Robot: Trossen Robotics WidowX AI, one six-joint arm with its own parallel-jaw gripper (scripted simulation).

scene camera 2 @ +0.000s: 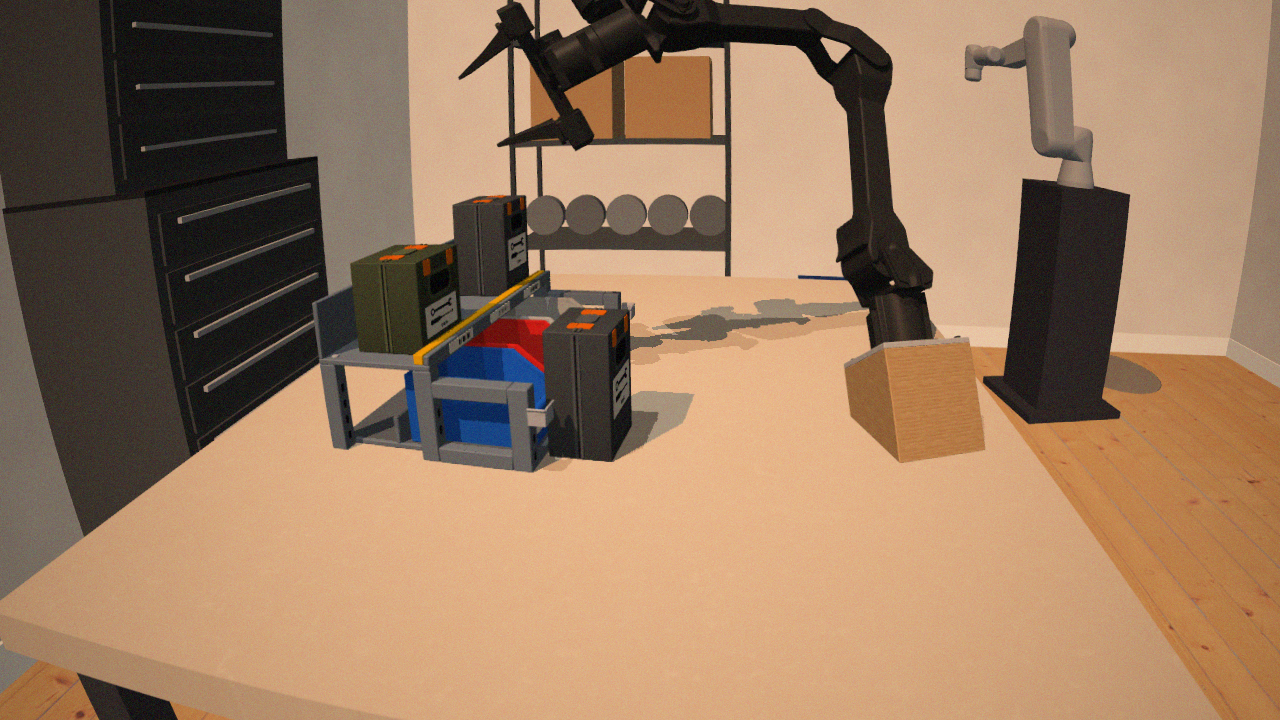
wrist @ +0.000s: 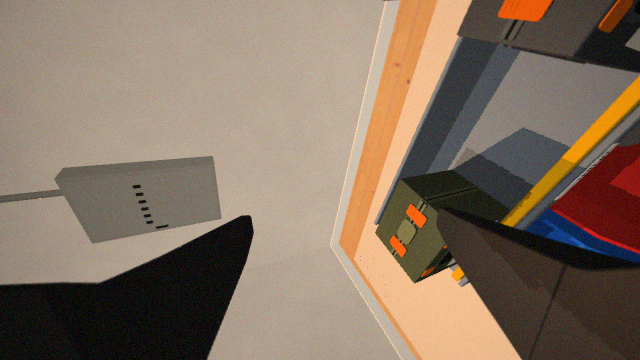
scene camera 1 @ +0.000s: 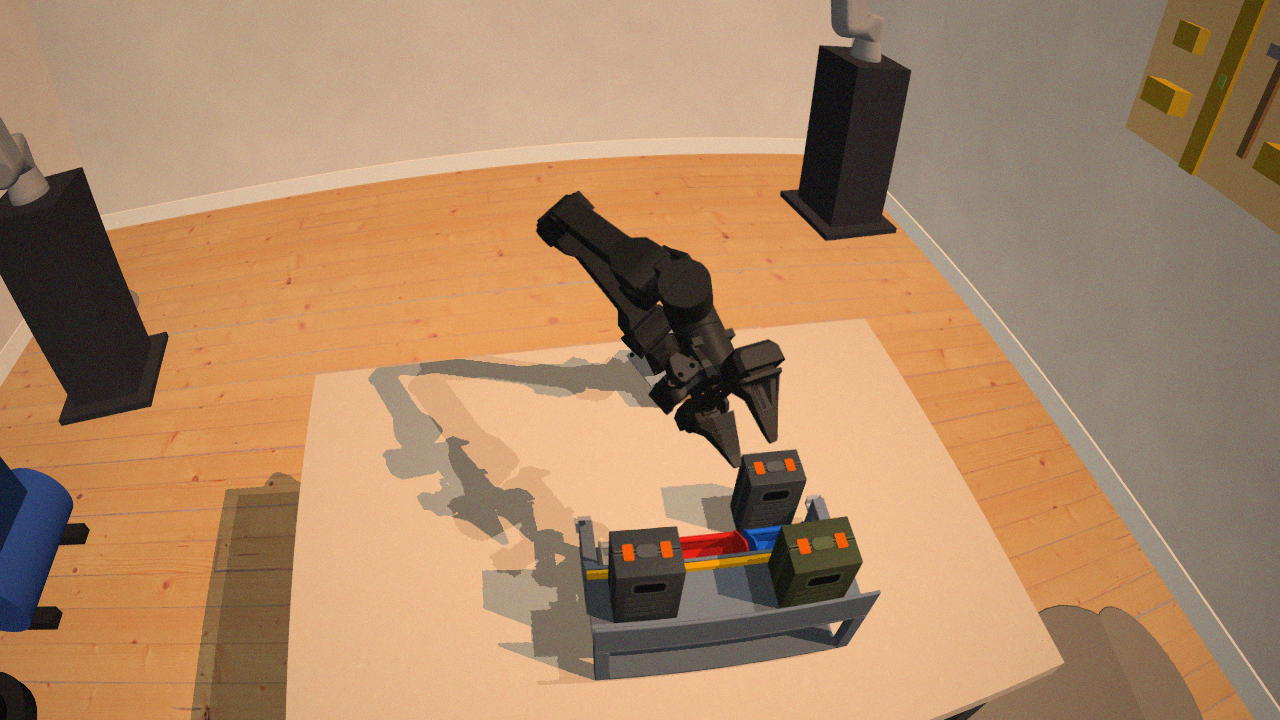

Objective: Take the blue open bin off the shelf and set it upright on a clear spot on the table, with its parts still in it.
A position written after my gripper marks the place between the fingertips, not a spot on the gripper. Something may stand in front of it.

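Through scene camera 1 I see my gripper [scene camera 1: 755, 455], along with a red bin [scene camera 1: 729, 542] and a yellow rail [scene camera 1: 761, 558]. Scene camera 2 gives me the red bin [scene camera 2: 527, 333] and the yellow rail [scene camera 2: 418, 357] as well, and there I also find a blue bin [scene camera 2: 486, 363] and my gripper [scene camera 2: 478, 112]. The wrist view shows my gripper [wrist: 344, 220].
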